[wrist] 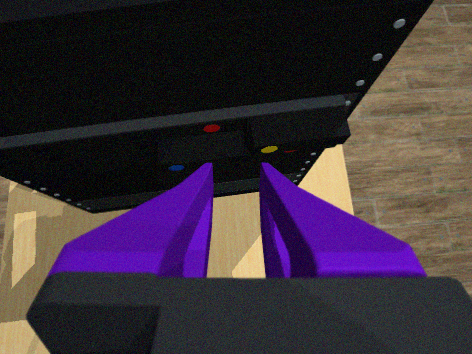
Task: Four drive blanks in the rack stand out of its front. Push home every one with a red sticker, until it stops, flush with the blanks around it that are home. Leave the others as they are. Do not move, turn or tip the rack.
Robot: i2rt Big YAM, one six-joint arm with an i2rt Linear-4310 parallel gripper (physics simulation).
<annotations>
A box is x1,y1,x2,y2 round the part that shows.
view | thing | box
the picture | my gripper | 26,163,471,353
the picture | black rack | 0,0,433,213
</annotations>
